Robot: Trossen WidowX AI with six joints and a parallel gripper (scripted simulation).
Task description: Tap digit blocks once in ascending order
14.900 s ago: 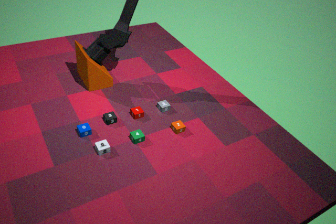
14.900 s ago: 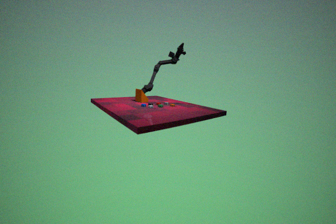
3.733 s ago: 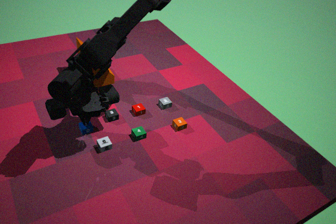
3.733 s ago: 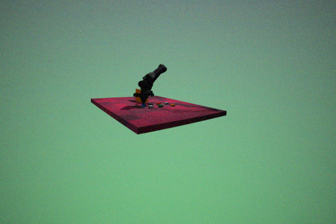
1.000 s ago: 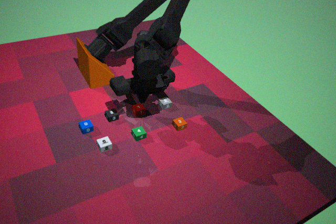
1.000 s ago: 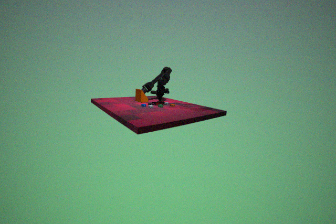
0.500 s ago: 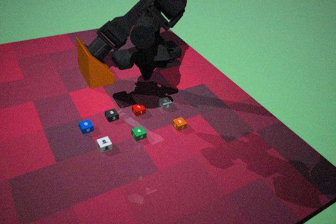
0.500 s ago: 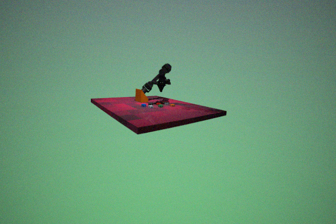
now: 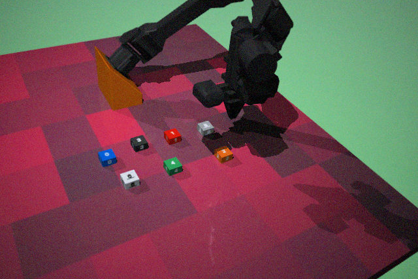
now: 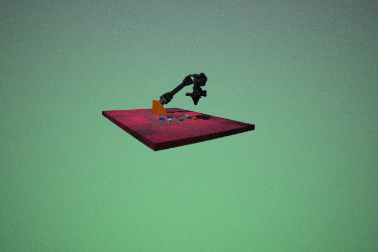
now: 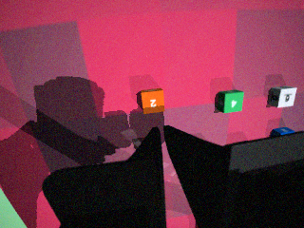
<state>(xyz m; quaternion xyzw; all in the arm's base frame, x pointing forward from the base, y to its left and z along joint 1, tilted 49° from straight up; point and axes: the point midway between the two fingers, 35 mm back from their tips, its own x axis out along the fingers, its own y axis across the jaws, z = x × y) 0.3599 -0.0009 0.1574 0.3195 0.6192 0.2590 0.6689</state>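
Now: gripper tip 110 mm above the orange block 2. The rest, counted from my gripper tip: red block 1: 120 mm behind, 110 mm below, 80 mm to the right; then green block 4: 130 mm to the right, 110 mm below, 30 mm behind; then grey block: 110 mm below, 110 mm behind, 10 mm to the left.
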